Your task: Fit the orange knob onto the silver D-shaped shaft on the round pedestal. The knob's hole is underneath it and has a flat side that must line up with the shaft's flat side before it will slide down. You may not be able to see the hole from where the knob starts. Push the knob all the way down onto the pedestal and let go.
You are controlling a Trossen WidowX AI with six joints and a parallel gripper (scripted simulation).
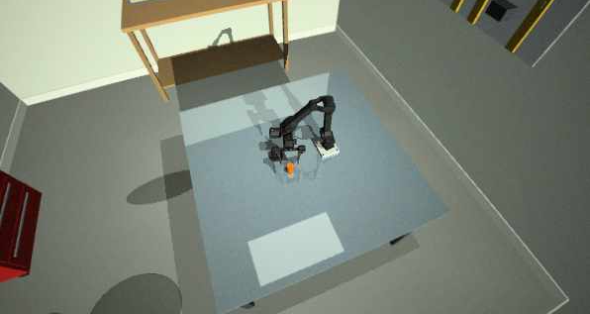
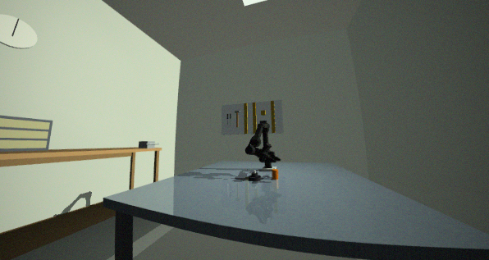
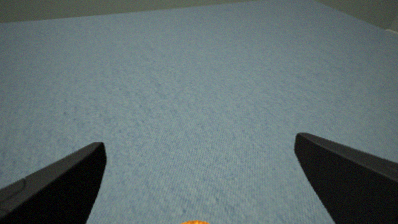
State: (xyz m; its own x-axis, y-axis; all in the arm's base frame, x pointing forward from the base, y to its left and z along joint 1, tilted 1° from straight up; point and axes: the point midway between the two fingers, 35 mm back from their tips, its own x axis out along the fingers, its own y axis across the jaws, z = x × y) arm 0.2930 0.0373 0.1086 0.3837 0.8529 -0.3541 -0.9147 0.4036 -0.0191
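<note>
Right now the orange knob is 8 cm below my gripper tip, 2 cm to the right of it and 1 cm behind it. From my gripper tip the other things lie so: dark round pedestal (16 cm to the right, 9 cm below, 1 cm ahead).
</note>
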